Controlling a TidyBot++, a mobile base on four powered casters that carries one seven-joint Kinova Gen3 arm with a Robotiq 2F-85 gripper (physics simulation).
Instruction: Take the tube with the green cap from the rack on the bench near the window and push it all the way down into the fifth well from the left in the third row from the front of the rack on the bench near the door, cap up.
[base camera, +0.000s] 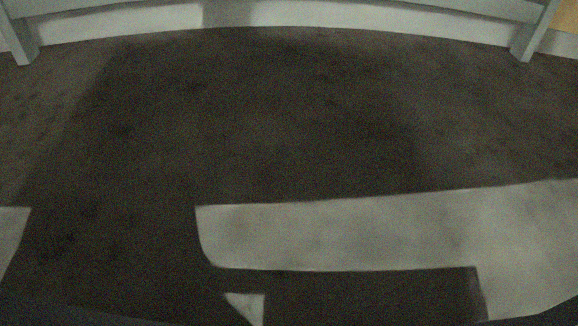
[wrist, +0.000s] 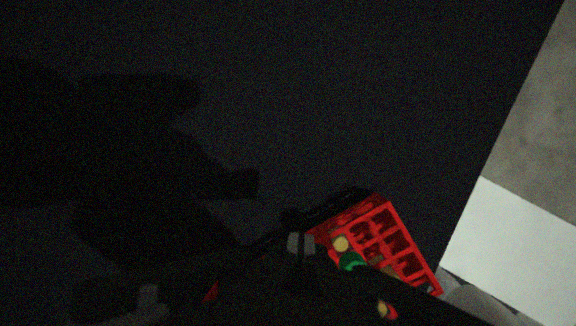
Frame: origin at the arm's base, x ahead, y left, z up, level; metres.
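Seen in the pictures: gripper, fingertip midpoint: (wrist: 299, 250).
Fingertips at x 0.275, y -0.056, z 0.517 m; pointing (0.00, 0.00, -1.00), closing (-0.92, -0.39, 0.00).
Observation:
A point is followed by its place in that frame.
A red rack (wrist: 400, 220) {x 0.200, y -0.095, z 0.423 m} with square wells stands on a dark bench top (wrist: 350, 100) {x 0.286, y -0.176, z 0.366 m} in the wrist view, low and right of centre. The green cap (wrist: 351, 260) {x 0.237, y -0.058, z 0.482 m} of a tube shows in it, partly hidden by the dark gripper body. My gripper (wrist: 299, 250) {x 0.275, y -0.056, z 0.517 m} is shut and empty. Its fingertips are beside the rack's left part in the picture, left of the green cap; their height above the bench is hard to tell. The near part of the rack is hidden behind the gripper. The base camera view does not show the rack or the tube.
A yellow cap (wrist: 340, 243) {x 0.238, y -0.055, z 0.439 m} is next to the green one. The arm's shadow lies on the bench top at left. The bench edge runs down the right of the wrist view. In the base camera view, bench legs (base camera: 524, 47) {x 0.881, y -0.705, z -0.352 m} (base camera: 22, 47) {x 0.715, y 0.670, z -0.348 m} and a rail stand across the floor (base camera: 275, 125) {x 0.491, y 0.012, z -0.396 m}.

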